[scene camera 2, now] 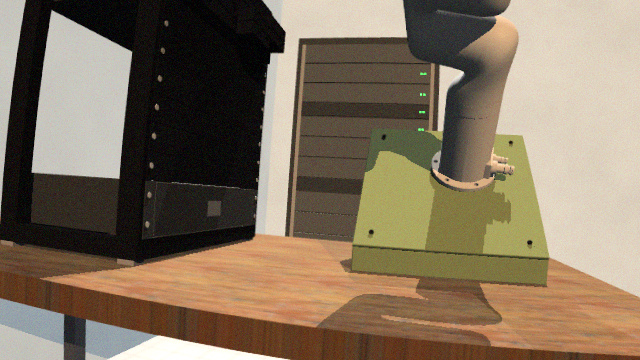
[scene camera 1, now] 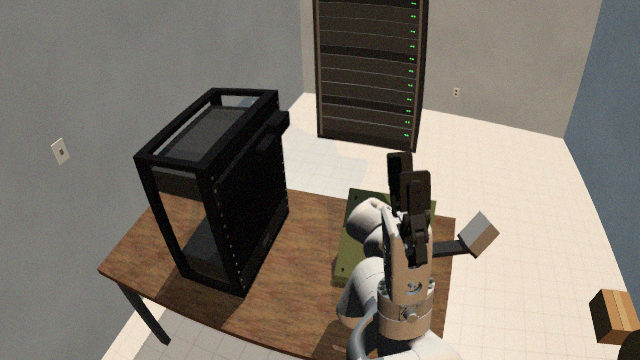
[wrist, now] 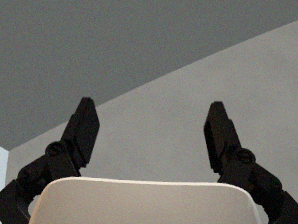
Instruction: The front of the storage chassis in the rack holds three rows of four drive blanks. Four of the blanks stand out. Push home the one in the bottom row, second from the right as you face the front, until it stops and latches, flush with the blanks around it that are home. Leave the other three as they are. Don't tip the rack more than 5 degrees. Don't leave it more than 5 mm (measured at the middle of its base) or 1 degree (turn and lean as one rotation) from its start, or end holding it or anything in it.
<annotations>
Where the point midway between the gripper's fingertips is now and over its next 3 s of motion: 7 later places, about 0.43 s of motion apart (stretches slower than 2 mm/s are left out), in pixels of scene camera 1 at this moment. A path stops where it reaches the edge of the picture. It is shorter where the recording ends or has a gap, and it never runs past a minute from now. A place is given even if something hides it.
My gripper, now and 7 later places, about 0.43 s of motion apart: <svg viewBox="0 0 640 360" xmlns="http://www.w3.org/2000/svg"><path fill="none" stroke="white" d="M406 160L407 159L415 154L431 143L457 124L488 98L514 72L527 52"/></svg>
</annotations>
